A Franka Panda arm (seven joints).
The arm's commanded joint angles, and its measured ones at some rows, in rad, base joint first. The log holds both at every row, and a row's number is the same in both.
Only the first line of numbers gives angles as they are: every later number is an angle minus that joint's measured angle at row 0.
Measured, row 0:
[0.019, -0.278, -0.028, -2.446, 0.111, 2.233, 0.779]
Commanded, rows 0 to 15:
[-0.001, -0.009, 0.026, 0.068, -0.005, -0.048, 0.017]
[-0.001, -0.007, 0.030, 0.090, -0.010, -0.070, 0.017]
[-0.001, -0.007, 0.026, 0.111, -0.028, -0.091, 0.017]
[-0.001, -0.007, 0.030, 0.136, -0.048, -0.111, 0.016]
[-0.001, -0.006, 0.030, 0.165, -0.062, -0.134, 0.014]
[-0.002, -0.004, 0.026, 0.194, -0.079, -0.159, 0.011]
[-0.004, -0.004, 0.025, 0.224, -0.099, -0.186, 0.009]
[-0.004, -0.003, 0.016, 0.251, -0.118, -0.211, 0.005]
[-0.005, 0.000, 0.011, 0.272, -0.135, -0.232, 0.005]
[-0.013, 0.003, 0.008, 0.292, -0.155, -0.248, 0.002]
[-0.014, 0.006, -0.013, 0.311, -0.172, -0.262, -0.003]
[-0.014, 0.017, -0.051, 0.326, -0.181, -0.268, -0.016]
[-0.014, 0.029, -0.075, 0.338, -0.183, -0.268, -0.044]
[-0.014, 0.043, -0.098, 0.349, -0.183, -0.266, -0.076]
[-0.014, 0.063, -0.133, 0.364, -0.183, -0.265, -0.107]
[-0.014, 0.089, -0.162, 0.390, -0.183, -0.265, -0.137]
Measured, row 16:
[-0.012, 0.015, -0.090, 0.314, -0.168, -0.244, -0.058]
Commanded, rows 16 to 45:
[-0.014, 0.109, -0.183, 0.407, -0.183, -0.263, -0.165]
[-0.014, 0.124, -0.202, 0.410, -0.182, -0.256, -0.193]
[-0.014, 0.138, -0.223, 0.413, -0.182, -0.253, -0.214]
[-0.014, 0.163, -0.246, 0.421, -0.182, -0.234, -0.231]
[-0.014, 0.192, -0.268, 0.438, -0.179, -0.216, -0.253]
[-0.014, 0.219, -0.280, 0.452, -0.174, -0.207, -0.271]
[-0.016, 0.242, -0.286, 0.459, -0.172, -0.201, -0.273]
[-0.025, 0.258, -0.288, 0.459, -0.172, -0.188, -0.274]
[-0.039, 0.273, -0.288, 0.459, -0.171, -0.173, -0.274]
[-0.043, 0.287, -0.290, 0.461, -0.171, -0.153, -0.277]
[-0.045, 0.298, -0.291, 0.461, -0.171, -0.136, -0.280]
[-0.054, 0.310, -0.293, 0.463, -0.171, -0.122, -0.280]
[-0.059, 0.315, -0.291, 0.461, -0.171, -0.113, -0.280]
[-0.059, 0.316, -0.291, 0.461, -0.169, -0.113, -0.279]
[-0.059, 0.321, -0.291, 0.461, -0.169, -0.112, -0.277]
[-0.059, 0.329, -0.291, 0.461, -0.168, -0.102, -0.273]
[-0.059, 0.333, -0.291, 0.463, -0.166, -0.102, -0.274]
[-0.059, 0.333, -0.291, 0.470, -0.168, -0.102, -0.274]
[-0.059, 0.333, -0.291, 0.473, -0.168, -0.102, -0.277]
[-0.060, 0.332, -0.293, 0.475, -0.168, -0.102, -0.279]
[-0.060, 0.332, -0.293, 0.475, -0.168, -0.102, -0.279]
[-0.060, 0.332, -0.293, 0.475, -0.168, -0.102, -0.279]
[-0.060, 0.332, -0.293, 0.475, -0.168, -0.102, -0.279]
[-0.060, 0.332, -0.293, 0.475, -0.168, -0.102, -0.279]
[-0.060, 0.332, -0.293, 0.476, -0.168, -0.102, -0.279]
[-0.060, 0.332, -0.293, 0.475, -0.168, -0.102, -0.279]
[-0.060, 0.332, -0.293, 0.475, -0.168, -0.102, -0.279]
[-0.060, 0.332, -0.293, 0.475, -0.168, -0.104, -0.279]
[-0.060, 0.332, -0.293, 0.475, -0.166, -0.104, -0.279]
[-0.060, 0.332, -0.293, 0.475, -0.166, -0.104, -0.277]
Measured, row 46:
[-0.055, 0.325, -0.294, 0.463, -0.169, -0.112, -0.261]
